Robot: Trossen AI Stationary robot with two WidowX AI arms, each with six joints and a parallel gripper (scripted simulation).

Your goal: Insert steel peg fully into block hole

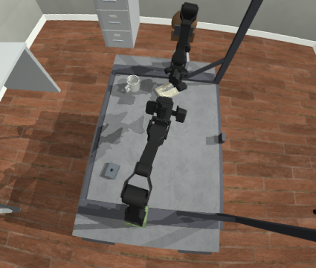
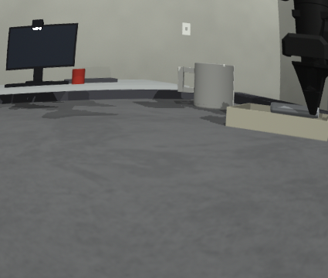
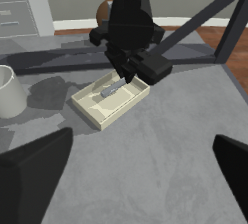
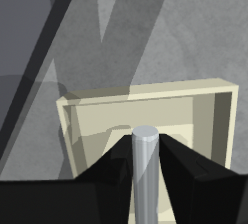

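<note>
Right now the steel peg is 270 mm to the right of my left hand, 220 mm below it and 30 mm ahead of it. Also, from my left hand: shallow tray 260 mm to the right, 240 mm below, 40 mm ahead.
Now: right hand 50 mm above the shallow tray, 30 mm to the right of it and 30 mm short of it. Round my right hand: steel peg 30 mm below, 20 mm to the left, 20 mm ahead.
</note>
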